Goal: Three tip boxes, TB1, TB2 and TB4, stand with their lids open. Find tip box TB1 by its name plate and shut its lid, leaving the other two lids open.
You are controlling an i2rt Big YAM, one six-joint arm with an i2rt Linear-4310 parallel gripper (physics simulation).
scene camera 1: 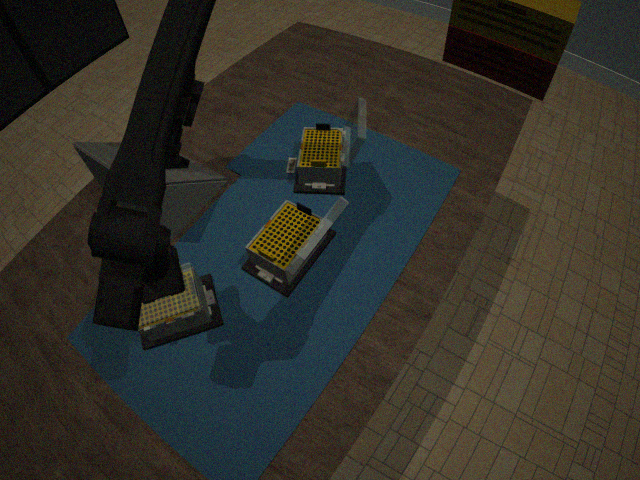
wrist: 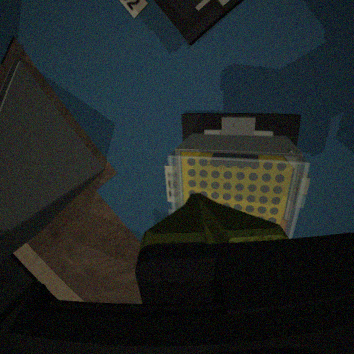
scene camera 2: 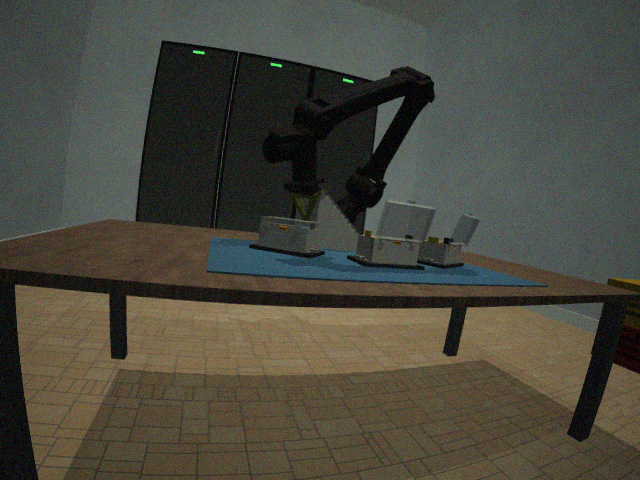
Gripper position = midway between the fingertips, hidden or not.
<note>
In view: the gripper [scene camera 1: 174, 276] and a tip box TB1 [scene camera 1: 210, 317].
The gripper is seen too in the wrist view [wrist: 195, 201] and in scene camera 2 [scene camera 2: 305, 220]. The tip box TB1 shows as well in the wrist view [wrist: 265, 132] and in scene camera 2 [scene camera 2: 300, 242].
</note>
